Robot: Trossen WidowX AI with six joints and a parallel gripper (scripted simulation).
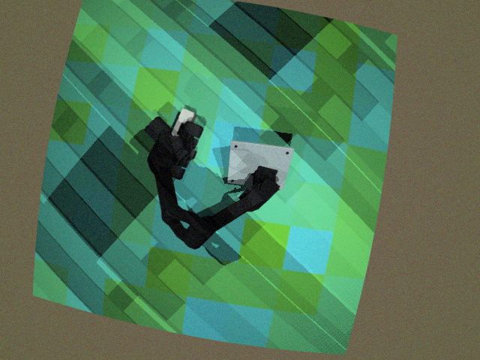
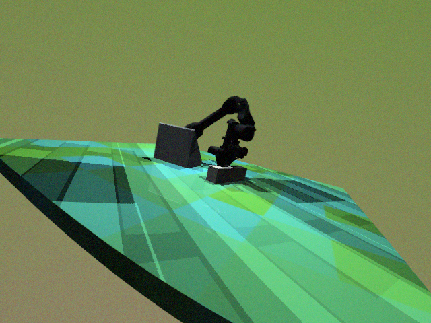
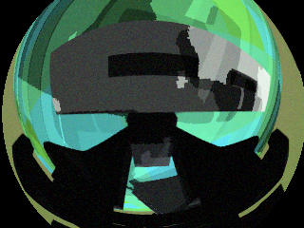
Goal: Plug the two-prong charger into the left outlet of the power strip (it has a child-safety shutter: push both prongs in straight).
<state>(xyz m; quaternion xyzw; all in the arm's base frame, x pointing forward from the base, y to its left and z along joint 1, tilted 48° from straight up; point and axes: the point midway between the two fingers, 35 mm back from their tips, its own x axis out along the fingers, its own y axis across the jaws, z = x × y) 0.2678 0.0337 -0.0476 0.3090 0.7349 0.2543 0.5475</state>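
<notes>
The dark charger is 2 cm ahead of my gripper tip and 1 cm above it.
</notes>
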